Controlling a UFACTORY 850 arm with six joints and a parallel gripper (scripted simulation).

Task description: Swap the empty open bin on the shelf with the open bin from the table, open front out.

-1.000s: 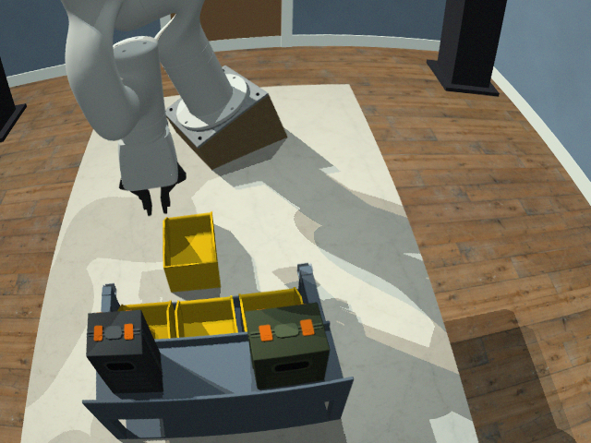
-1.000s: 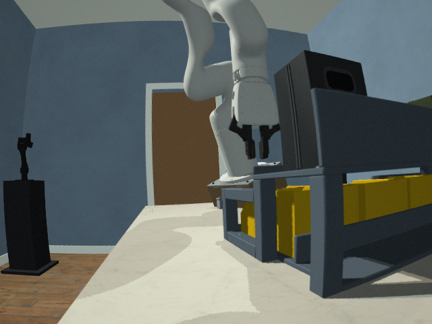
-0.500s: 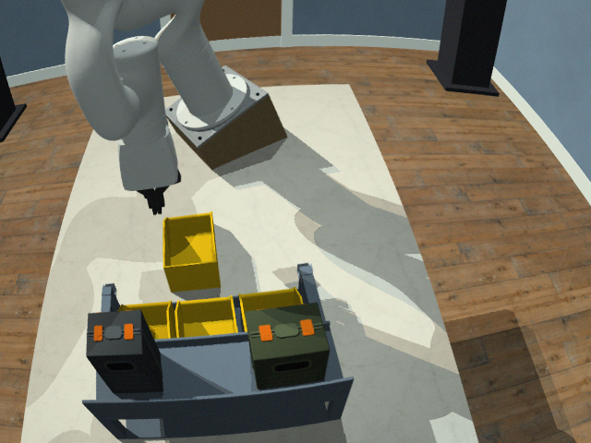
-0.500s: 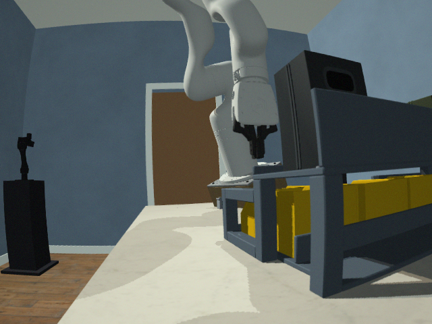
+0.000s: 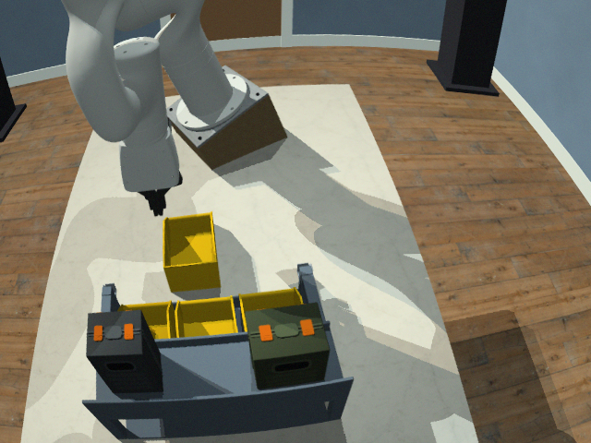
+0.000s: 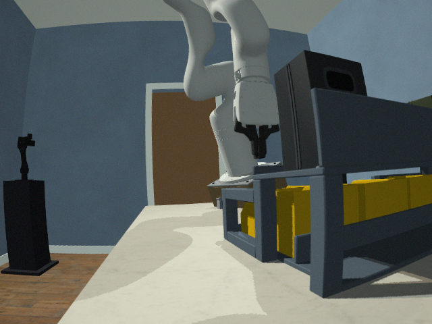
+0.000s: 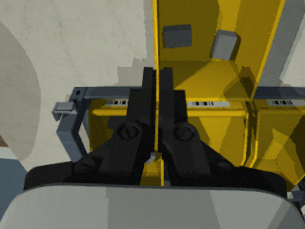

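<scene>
Now: the shelf lip 110 mm ahead of my hand, 80 mm to the left of it and 150 mm below it. The rest, counted from my hand: dark grey case (310 mm ahead, 20 mm to the right); green case (290 mm ahead, 210 mm to the left, 10 mm below).
</scene>
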